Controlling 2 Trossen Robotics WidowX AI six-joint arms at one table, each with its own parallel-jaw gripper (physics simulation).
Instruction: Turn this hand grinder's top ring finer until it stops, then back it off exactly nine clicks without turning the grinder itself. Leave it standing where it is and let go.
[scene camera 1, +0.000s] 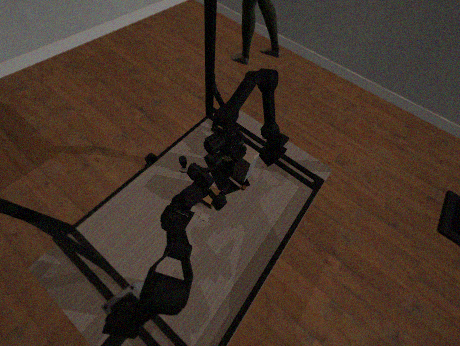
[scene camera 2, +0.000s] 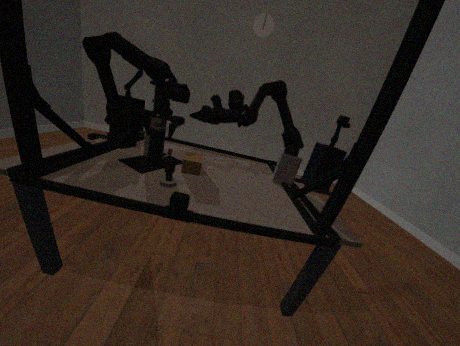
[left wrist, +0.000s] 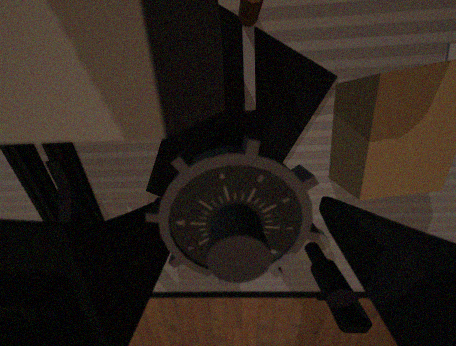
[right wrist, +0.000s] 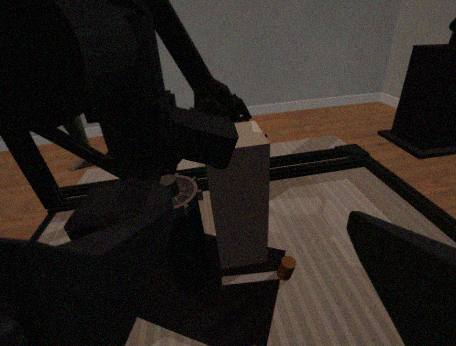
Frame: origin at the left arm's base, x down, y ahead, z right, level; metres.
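Where they show: left gripper, fingertip midpoint: (scene camera 1: 223, 159) (scene camera 2: 158, 137) (left wrist: 253, 199); right gripper, fingertip midpoint: (scene camera 1: 222, 176) (scene camera 2: 193, 116) (right wrist: 261, 216); left arm's base, link origin: (scene camera 1: 273, 148) (scene camera 2: 121, 131); right arm's base, link origin: (scene camera 1: 126, 307) (scene camera 2: 289, 158).
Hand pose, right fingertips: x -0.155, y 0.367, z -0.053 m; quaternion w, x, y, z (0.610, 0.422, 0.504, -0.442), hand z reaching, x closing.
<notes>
Each offset is from my right fingertips to the top centre of the thing. "pt": to the spot under its first point.
The hand grinder @[dz +0.103, dx +0.050, dy -0.105 m] (scene camera 2: 156, 139) stands upright on a black mat @[dz +0.102, dx +0.226, dy -0.110 m] (left wrist: 288, 79) (scene camera 2: 134, 163). Its grey toothed top ring @[dz +0.102, dx +0.064, dy -0.103 m] (left wrist: 169, 192) (right wrist: 187, 190), with pale tick marks, shows from above in the left wrist view. The crank bar @[dz +0.010, dx +0.192, dy -0.110 m] (left wrist: 249, 68) ends in a cork knob @[dz -0.029, dx +0.192, dy -0.122 m] (left wrist: 249, 10) (right wrist: 287, 267). My left gripper (left wrist: 253, 199) (scene camera 2: 160, 118) is open right above the grinder, one finger on each side of the ring and apart from it. My right gripper (scene camera 2: 194, 114) (scene camera 1: 213, 195) is open and empty, held in the air off to one side of the grinder.
A tall pale box @[dz +0.041, dx +0.027, dy -0.165 m] (right wrist: 242, 199) stands on the mat just behind the grinder. A tan box @[dz +0.043, dx +0.168, dy +0.055 m] (left wrist: 371, 137) (scene camera 2: 191, 164) lies close beside the mat. A small dark bottle @[dz +0.229, dx +0.138, dy +0.065 m] (scene camera 2: 169, 169) (left wrist: 336, 285) (scene camera 1: 182, 161) stands near the table's black edge rail @[pt dz +0.292, dx +0.234, dy +0.384 m] (scene camera 2: 249, 226).
</notes>
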